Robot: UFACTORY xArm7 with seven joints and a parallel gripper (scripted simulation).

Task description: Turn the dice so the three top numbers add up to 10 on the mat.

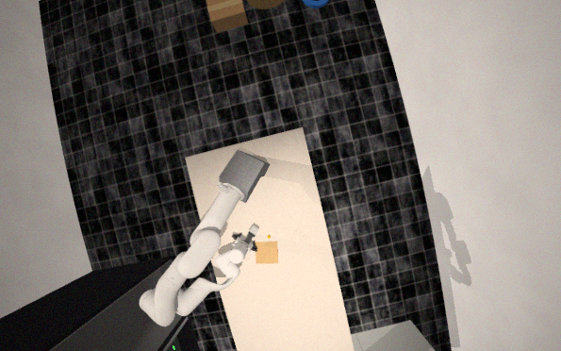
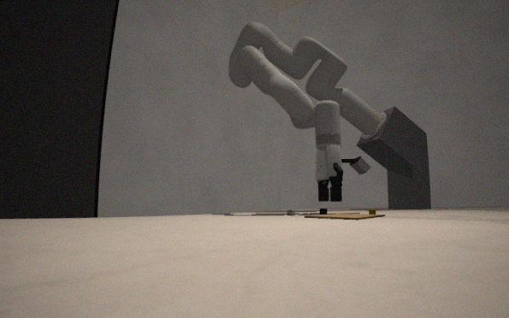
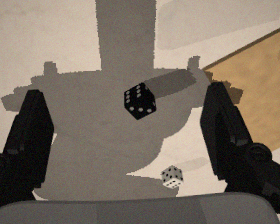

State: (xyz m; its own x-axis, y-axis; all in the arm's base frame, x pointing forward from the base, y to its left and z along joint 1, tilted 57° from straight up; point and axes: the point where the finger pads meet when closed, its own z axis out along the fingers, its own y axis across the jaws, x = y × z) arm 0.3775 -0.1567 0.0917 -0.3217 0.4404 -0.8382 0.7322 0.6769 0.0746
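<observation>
The black die is 2 cm ahead of my hand, 2 cm to the right of it and 4 cm below it. The rest, counted from my hand: pale die 9 cm ahead, 10 cm to the right, 4 cm below; tan mat 14 cm ahead, 4 cm to the left, 4 cm below; yellow die 7 cm ahead, 11 cm to the left, 4 cm below.
</observation>
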